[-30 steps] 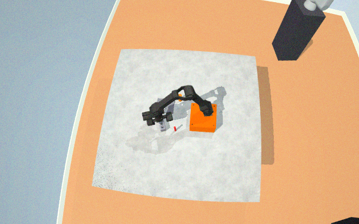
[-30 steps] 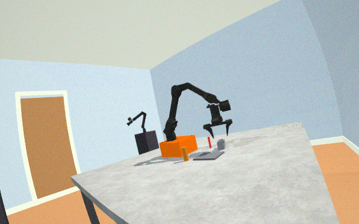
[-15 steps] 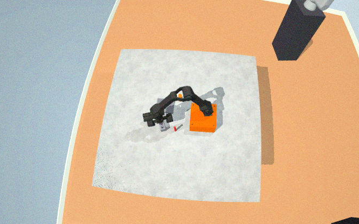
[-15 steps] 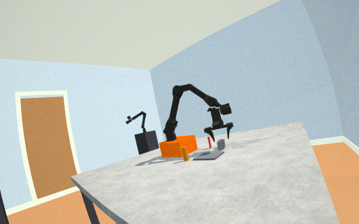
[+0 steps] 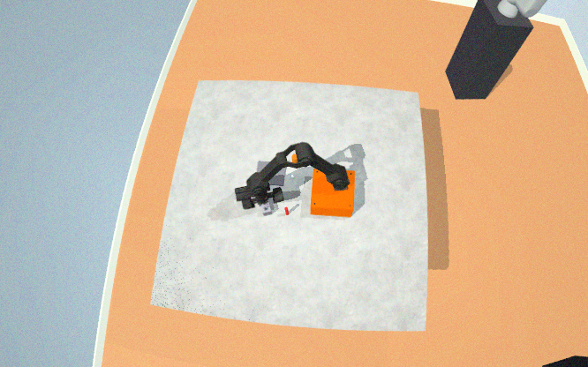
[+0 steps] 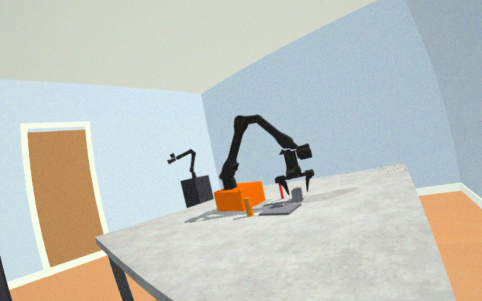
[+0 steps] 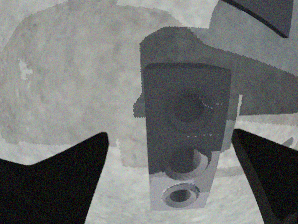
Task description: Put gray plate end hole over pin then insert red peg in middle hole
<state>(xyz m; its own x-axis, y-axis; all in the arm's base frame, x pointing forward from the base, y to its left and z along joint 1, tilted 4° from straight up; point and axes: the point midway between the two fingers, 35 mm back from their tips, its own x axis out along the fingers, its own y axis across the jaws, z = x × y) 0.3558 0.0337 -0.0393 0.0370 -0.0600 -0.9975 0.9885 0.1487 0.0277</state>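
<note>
My gripper tip is now 1 cm below the gray plate. Round my gripper tip: red peg: 10 cm behind, 5 cm to the left, 1 cm above; gray base: 15 cm to the right, 3 cm behind, 2 cm below.
</note>
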